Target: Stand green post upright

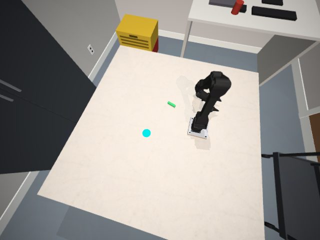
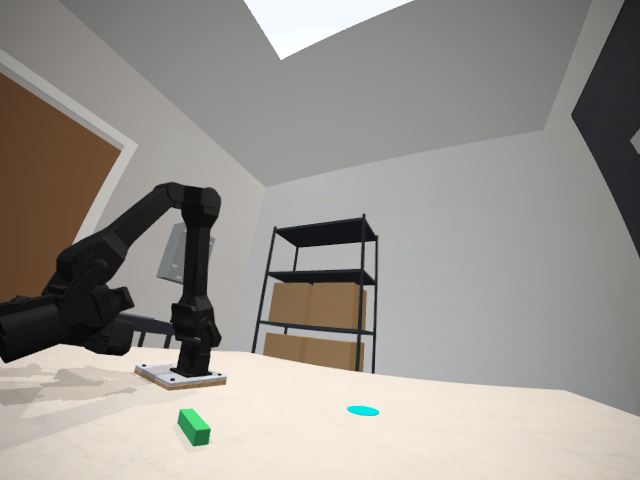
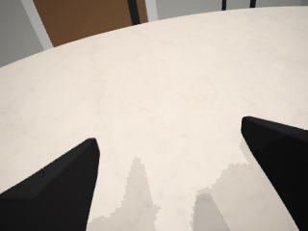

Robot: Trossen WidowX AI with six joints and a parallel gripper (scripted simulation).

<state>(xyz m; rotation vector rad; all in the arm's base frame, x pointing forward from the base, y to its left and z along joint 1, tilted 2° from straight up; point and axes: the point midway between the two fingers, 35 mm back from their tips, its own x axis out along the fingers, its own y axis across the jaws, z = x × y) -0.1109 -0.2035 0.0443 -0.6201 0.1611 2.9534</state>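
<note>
My gripper tip is 35 cm short of the green post, 5 cm to the right of it and 3 cm above it. Round my gripper tip: cyan circle (48 cm ahead, 32 cm to the left, 4 cm below).
</note>
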